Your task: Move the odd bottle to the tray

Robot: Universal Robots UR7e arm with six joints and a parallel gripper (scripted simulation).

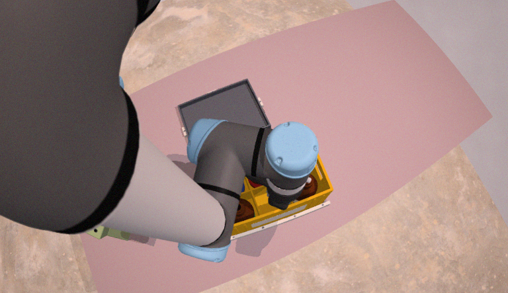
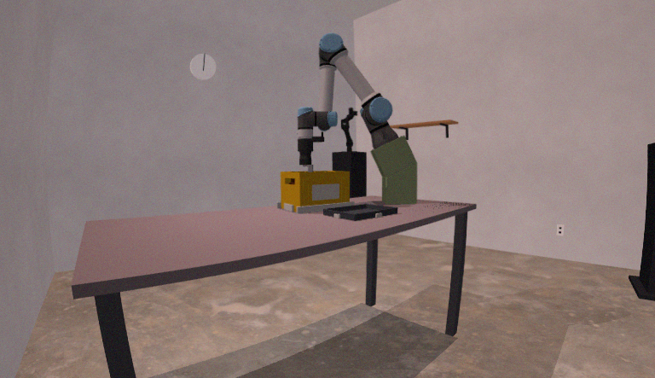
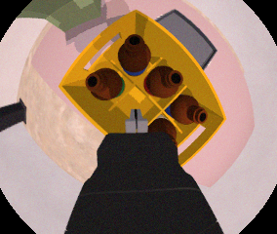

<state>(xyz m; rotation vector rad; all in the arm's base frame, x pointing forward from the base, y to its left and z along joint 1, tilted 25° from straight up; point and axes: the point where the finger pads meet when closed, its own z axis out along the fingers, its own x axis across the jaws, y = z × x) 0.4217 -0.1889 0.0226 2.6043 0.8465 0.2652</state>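
Now: hand 80 mm above the crate, 40 mm to the right of it and 10 mm short of it. Round my hand: glass bottle: 90 mm ahead, 70 mm below, 20 mm to the right; dark tray: 320 mm to the left, 150 mm below, 20 mm ahead.
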